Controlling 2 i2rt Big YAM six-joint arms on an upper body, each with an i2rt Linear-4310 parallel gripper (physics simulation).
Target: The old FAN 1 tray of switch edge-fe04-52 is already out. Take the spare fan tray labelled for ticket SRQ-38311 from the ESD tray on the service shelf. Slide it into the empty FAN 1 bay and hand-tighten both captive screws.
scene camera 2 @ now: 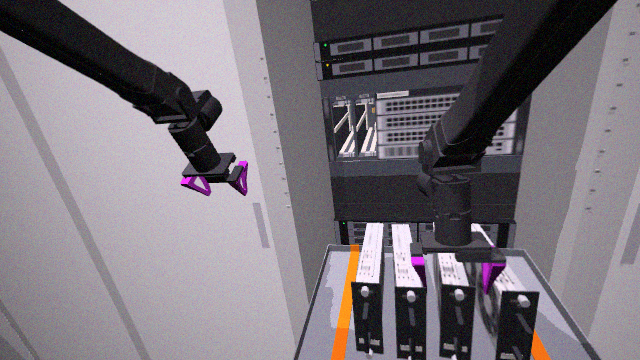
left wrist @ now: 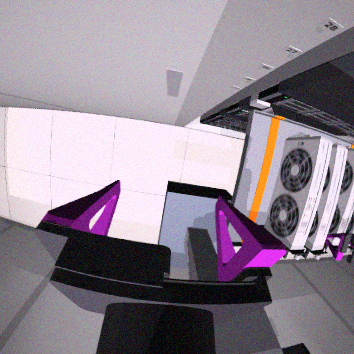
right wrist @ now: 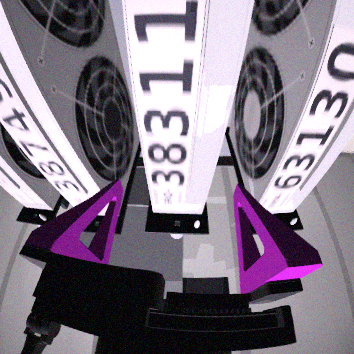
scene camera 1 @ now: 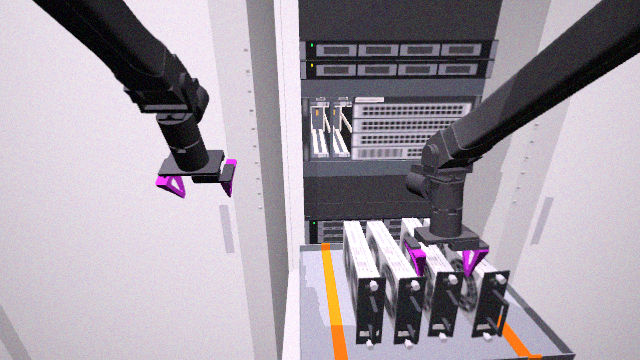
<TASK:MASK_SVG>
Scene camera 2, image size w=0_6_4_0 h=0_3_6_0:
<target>my left gripper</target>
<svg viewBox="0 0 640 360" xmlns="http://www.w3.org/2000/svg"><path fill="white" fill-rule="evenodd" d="M183 151L190 162L182 172L183 179L180 182L182 186L210 196L211 189L209 183L229 183L239 193L246 196L248 192L247 161L240 161L233 168L231 174L229 174L228 168L231 163L235 162L235 154L233 152L218 153L210 139L208 139L203 147L193 151L193 153ZM197 177L200 178L206 190L194 184Z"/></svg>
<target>my right gripper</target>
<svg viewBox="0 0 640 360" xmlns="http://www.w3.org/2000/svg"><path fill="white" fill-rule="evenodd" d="M433 209L435 232L420 233L421 242L410 243L411 263L421 279L423 287L427 288L423 254L455 253L455 259L459 263L481 263L483 290L488 295L494 281L506 268L506 257L498 247L494 247L488 242L482 232L472 231L471 209L458 213L458 218L451 218L450 213L442 214Z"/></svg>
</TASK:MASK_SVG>
